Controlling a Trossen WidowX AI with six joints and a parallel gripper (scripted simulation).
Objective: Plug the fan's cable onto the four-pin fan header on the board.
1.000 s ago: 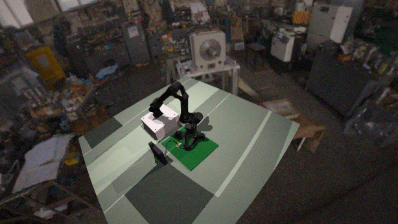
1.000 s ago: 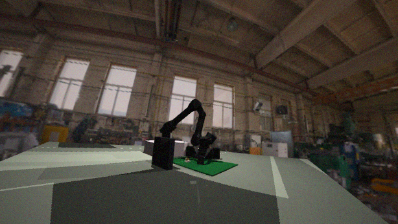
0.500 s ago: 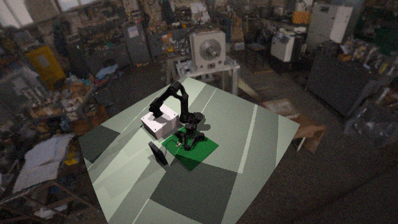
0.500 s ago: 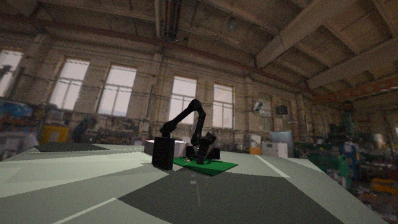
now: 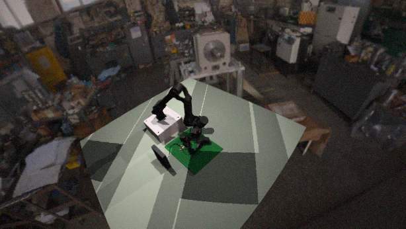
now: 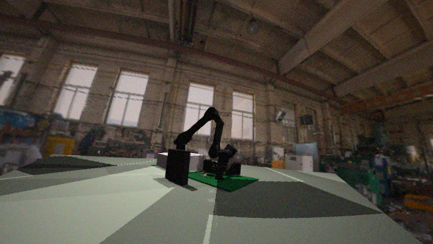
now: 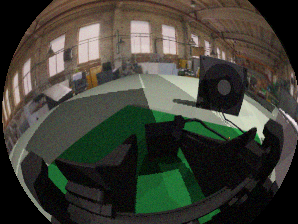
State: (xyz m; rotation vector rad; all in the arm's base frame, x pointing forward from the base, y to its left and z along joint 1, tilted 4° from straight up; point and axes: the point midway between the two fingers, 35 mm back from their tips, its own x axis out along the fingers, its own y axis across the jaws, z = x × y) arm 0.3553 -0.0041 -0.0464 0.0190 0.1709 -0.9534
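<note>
Now: the dark plug 10 mm below my gripper tip and 10 mm behind it. Round my gripper tip: green board 40 mm below, 40 mm behind, 30 mm to the left; then black fan 160 mm to the right, 90 mm behind, 30 mm above.
</note>
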